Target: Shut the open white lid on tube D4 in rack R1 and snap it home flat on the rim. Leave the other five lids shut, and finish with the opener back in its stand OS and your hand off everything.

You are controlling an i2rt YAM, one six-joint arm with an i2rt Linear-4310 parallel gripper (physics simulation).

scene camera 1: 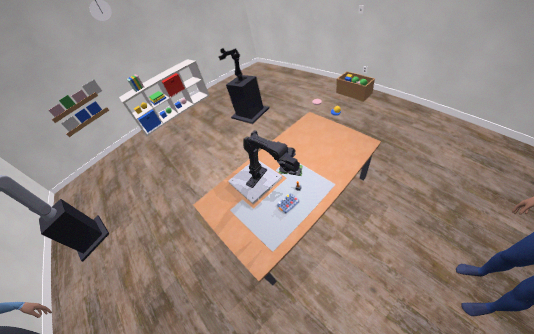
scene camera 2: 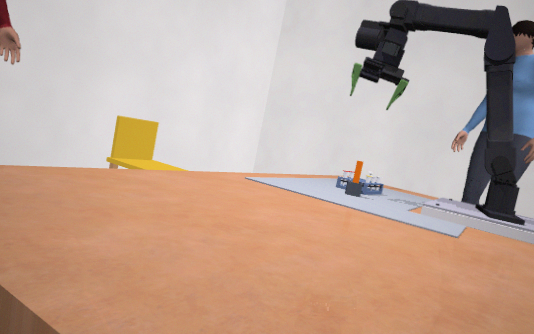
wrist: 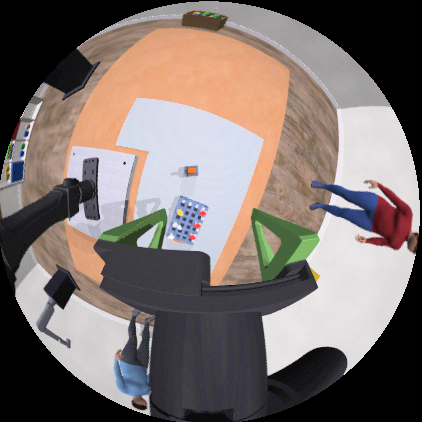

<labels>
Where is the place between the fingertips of my gripper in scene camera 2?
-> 368,102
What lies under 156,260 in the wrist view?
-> My gripper.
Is my gripper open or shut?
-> Open.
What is my gripper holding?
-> Nothing.
</labels>
